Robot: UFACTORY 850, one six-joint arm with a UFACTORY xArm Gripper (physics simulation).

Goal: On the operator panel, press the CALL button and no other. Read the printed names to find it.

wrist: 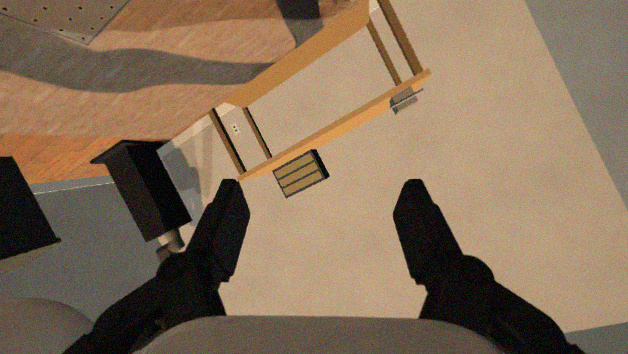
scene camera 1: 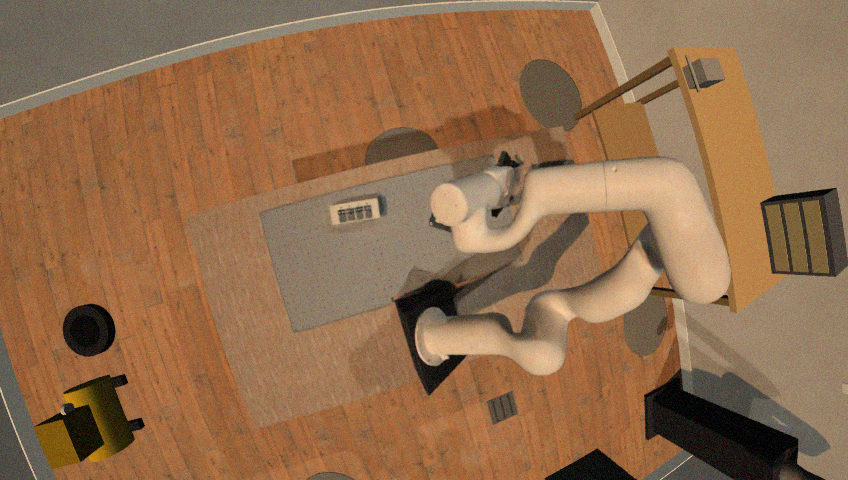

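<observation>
The operator panel point(scene camera 1: 375, 209) is a small pale box on the grey speckled board point(scene camera 1: 321, 285) point(wrist: 75, 20) in the scene view. Several small dark buttons form a row on it; their printed names are too small to read, so I cannot tell which is CALL. The panel does not show in the wrist view. My gripper point(wrist: 320, 196) is open, with its black fingers wide apart and no object between them. In the scene view it is right of the panel, turned away from it, its fingertips largely hidden by the arm.
A wooden workbench point(scene camera 1: 734, 148) point(wrist: 335, 130) stands right in the scene view, near a drawer unit point(scene camera 1: 800, 234) point(wrist: 300, 173). A black post point(scene camera 1: 720, 422) point(wrist: 145, 190) is at lower right. A yellow machine point(scene camera 1: 101, 416) and a black round object point(scene camera 1: 88, 330) are at left.
</observation>
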